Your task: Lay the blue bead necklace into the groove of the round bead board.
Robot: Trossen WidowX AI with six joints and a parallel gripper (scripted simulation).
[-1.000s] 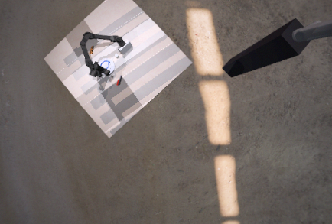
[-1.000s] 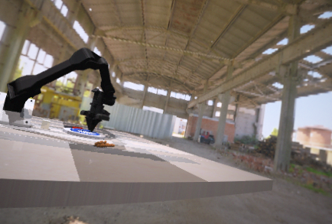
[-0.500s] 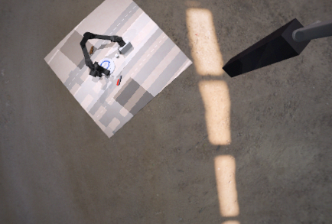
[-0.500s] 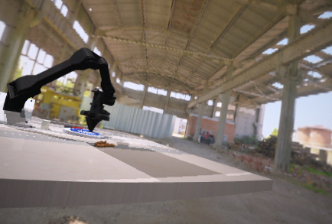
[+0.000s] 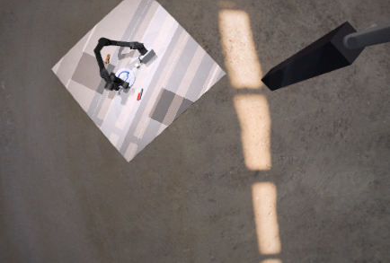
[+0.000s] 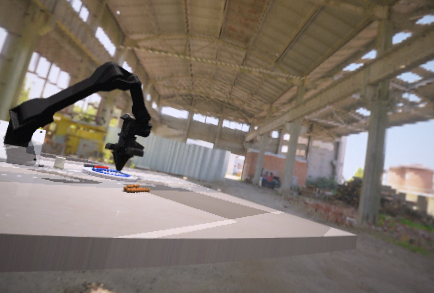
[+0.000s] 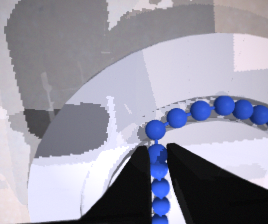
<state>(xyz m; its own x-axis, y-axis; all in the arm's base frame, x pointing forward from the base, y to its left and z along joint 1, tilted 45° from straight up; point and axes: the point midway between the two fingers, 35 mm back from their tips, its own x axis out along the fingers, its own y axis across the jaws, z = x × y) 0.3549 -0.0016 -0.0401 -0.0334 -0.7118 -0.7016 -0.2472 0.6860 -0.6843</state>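
Now: gripper tip 4 cm past the round white bead board, 4 cm to the left of it and 1 cm above it. From my gripper tip the other things lie so: small white block 22 cm behind, 3 cm to the right; red pen-like object 2 cm behind, 19 cm to the left, 1 cm below.
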